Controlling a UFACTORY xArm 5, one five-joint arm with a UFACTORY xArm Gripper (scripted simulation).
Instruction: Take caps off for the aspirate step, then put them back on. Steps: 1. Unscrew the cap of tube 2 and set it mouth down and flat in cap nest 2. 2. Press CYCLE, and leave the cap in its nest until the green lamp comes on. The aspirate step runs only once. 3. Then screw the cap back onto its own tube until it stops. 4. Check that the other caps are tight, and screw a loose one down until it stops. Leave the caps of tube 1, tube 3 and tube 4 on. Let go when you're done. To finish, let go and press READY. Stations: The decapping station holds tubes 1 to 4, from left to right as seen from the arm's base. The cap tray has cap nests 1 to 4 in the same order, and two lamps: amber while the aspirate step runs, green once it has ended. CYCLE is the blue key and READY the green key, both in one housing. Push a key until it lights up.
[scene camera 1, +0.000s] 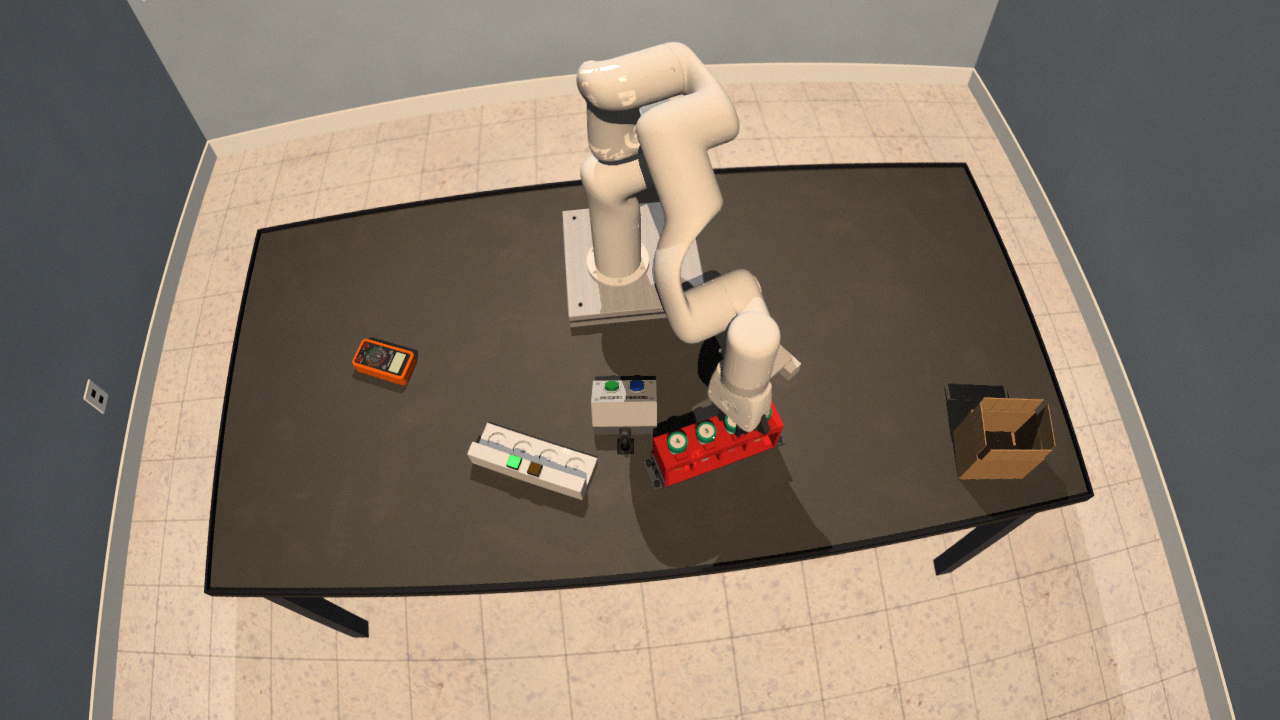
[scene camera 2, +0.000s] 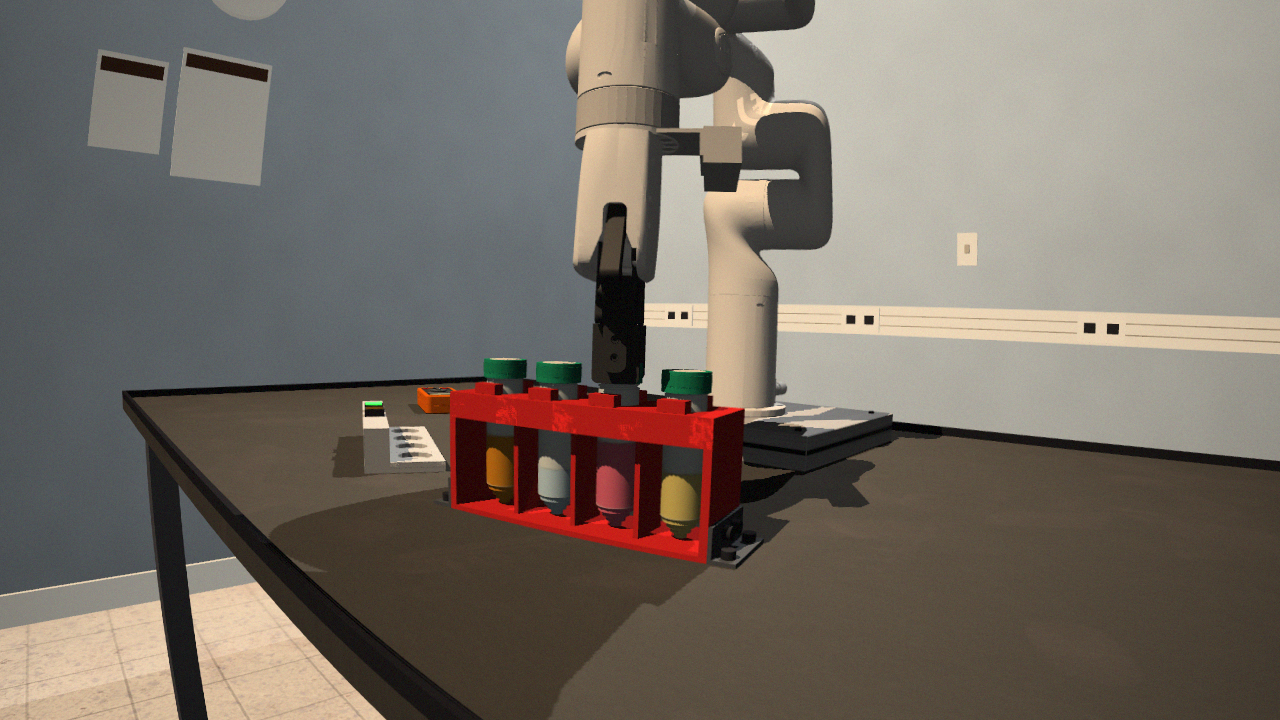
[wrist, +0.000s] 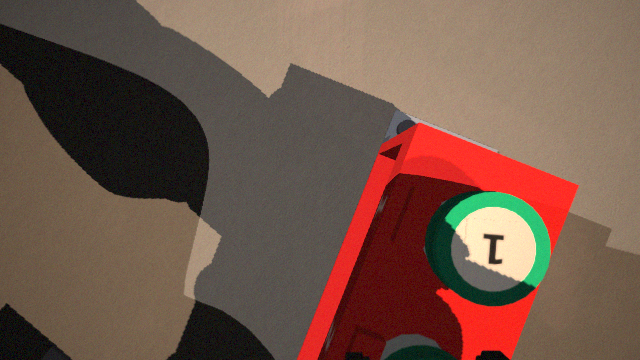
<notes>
I see my gripper (scene camera 2: 619, 381), an orange multimeter (scene camera 1: 390, 363), a cardboard box (scene camera 1: 1016, 427) and a key housing (scene camera 1: 624, 412).
The orange multimeter is seen too in scene camera 2 (scene camera 2: 436, 400). My gripper shows as well in scene camera 1 (scene camera 1: 734, 423). The wrist view misses the orange multimeter: it is out of frame. Scene camera 2 does not show the cardboard box: it is out of frame.
</notes>
